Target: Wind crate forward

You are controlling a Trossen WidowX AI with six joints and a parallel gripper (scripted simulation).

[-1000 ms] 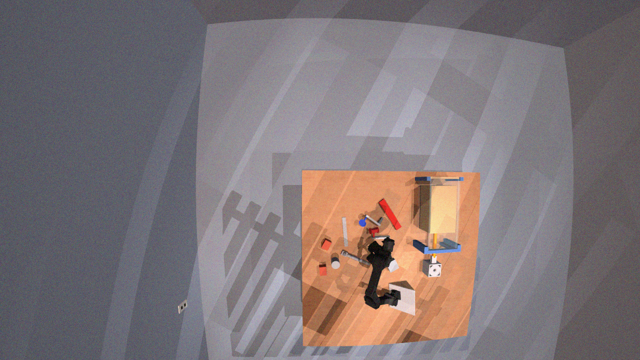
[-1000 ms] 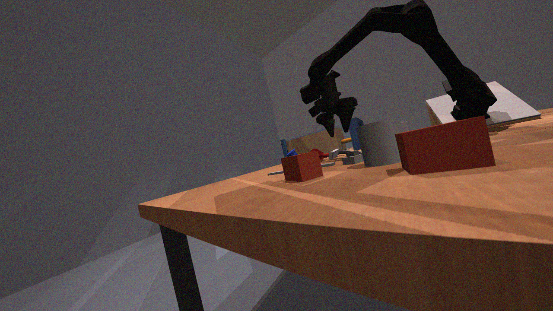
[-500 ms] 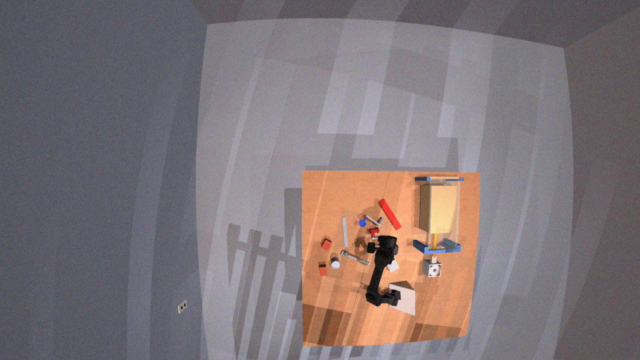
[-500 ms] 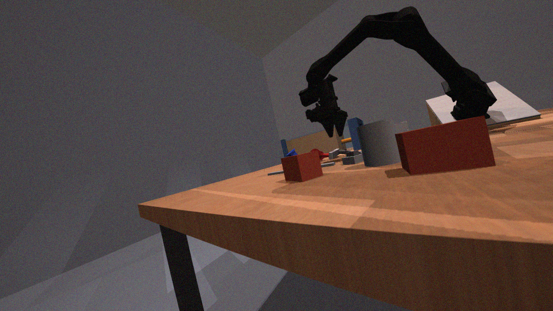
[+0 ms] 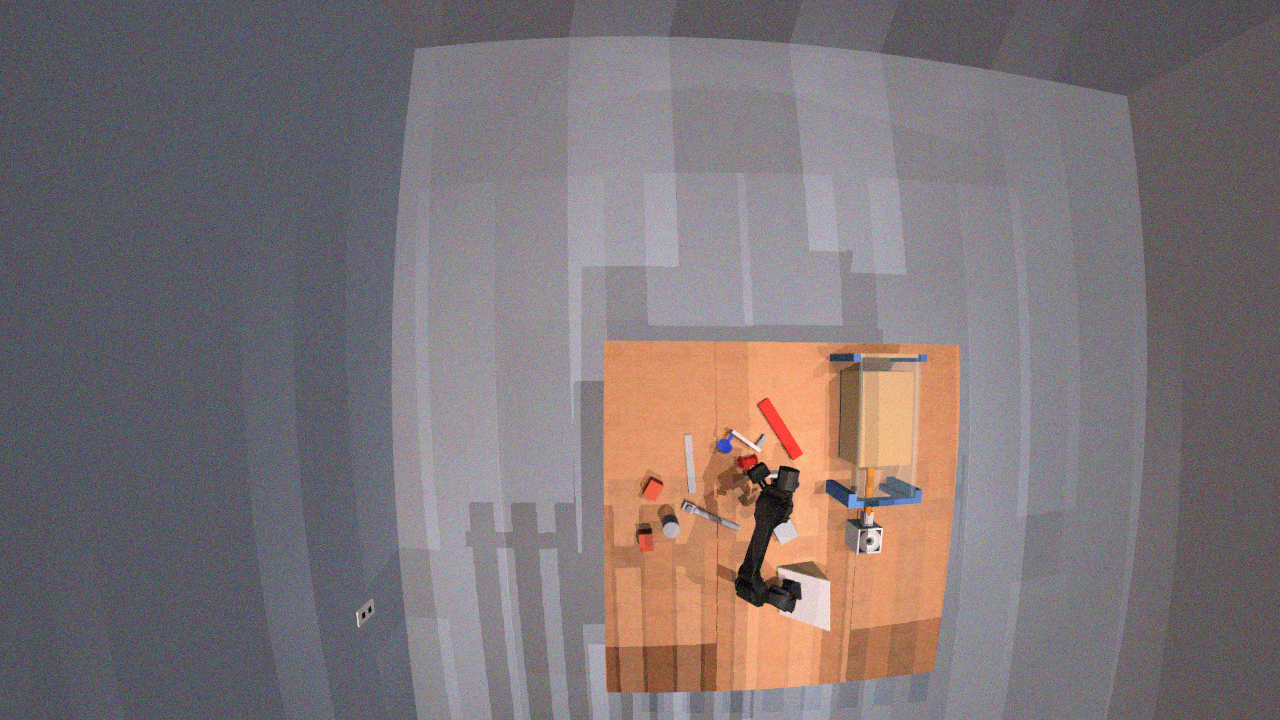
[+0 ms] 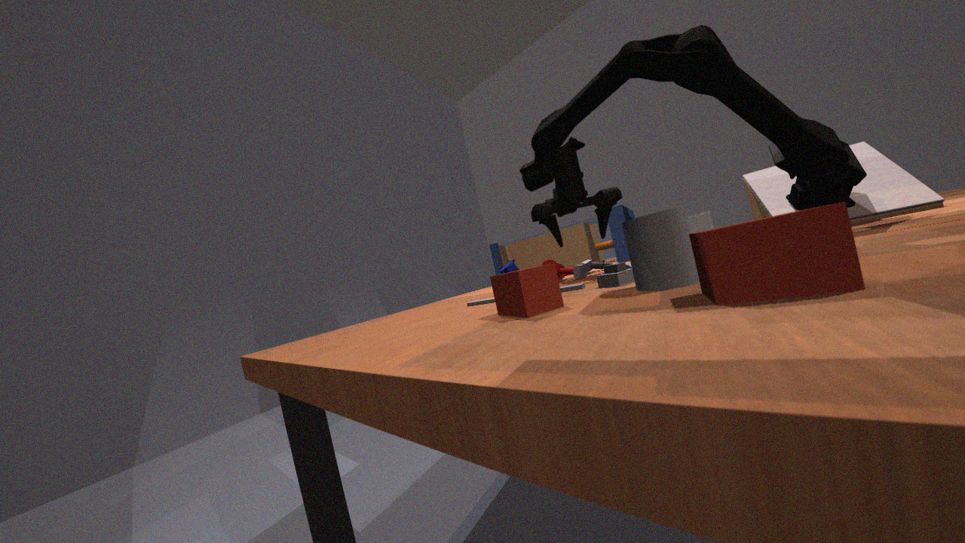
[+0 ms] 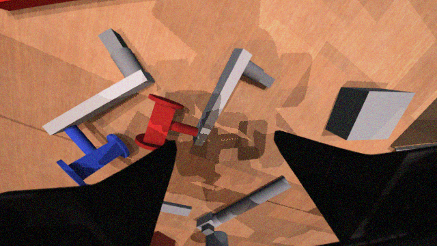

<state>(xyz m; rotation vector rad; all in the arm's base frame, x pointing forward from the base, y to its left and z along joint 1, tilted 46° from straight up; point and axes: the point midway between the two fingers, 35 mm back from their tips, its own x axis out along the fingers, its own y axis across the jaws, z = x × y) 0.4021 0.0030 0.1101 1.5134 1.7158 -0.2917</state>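
My gripper tip is now 60 mm above the red-knobbed crank, 20 mm short of it and 10 mm to the left of it. Round my gripper tip: red bar: 150 mm ahead, 100 mm to the right, 60 mm below; blue-knobbed crank: 140 mm ahead, 50 mm below, 40 mm to the left; red grip: 60 mm ahead, 50 mm below, 30 mm to the left.
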